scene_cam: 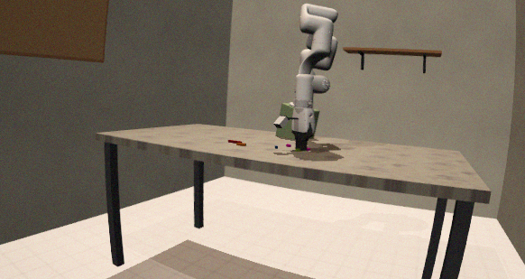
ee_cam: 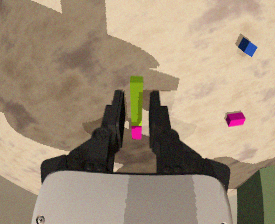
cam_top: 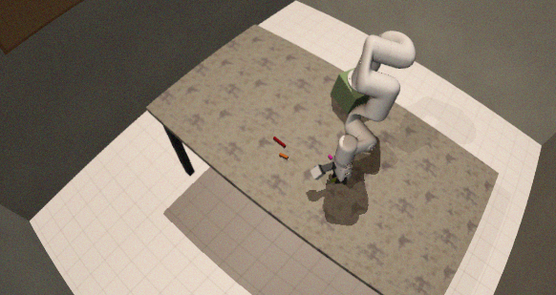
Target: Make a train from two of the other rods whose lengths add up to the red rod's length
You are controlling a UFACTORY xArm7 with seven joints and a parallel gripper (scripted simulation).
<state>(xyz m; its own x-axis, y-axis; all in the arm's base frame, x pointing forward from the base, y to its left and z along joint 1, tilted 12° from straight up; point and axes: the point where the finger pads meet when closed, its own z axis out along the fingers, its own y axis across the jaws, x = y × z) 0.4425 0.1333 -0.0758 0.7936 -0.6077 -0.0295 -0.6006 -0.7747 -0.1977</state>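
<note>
Right now my hand is 20 mm above the lime rod. Also, from my hand: orange rod (260 mm to the right, 20 mm below, 20 mm ahead); red rod (310 mm to the right, 30 mm behind, 20 mm below).
</note>
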